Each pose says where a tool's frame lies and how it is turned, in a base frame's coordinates. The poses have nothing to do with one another.
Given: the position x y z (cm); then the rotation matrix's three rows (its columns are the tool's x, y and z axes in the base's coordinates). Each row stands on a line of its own.
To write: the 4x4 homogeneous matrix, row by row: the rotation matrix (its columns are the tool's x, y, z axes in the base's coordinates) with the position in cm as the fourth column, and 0 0 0 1 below. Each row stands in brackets. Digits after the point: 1 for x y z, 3 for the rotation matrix.
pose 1, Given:
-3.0 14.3 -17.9
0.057 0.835 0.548
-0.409 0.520 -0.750
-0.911 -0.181 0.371
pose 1, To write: [[0.057 0.835 0.548 -3.0], [-0.409 0.520 -0.750 14.3], [-0.911 -0.181 0.371 -17.9], [0 0 0 1]]
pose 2, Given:
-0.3 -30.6 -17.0
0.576 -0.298 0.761
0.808 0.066 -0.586
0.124 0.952 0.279
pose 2, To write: [[0.576 -0.298 0.761 -0.3], [0.808 0.066 -0.586 -30.6], [0.124 0.952 0.279 -17.0], [0 0 0 1]]
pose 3, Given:
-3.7 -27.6 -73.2
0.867 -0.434 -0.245
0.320 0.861 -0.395
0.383 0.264 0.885
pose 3, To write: [[0.867 -0.434 -0.245 -3.7], [0.320 0.861 -0.395 -27.6], [0.383 0.264 0.885 -73.2], [0 0 0 1]]
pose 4, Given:
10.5 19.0 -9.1
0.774 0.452 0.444
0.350 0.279 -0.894
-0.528 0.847 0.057
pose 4, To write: [[0.774 0.452 0.444 10.5], [0.350 0.279 -0.894 19.0], [-0.528 0.847 0.057 -9.1], [0 0 0 1]]
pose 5, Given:
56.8 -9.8 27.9
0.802 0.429 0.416
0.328 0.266 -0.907
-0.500 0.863 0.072
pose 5, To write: [[0.802 0.429 0.416 56.8], [0.328 0.266 -0.907 -9.8], [-0.500 0.863 0.072 27.9], [0 0 0 1]]
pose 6, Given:
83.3 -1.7 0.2
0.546 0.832 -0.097
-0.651 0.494 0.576
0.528 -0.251 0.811
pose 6, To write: [[0.546 0.832 -0.097 83.3], [-0.651 0.494 0.576 -1.7], [0.528 -0.251 0.811 0.2], [0 0 0 1]]
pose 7, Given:
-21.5 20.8 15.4
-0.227 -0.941 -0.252
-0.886 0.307 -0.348
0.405 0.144 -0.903
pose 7, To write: [[-0.227 -0.941 -0.252 -21.5], [-0.886 0.307 -0.348 20.8], [0.405 0.144 -0.903 15.4], [0 0 0 1]]
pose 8, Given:
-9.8 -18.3 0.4
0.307 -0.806 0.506
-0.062 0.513 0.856
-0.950 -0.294 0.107
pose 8, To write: [[0.307 -0.806 0.506 -9.8], [-0.062 0.513 0.856 -18.3], [-0.950 -0.294 0.107 0.4], [0 0 0 1]]
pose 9, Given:
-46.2 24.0 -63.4
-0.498 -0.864 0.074
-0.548 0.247 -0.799
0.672 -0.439 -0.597
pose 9, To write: [[-0.498 -0.864 0.074 -46.2], [-0.548 0.247 -0.799 24.0], [0.672 -0.439 -0.597 -63.4], [0 0 0 1]]
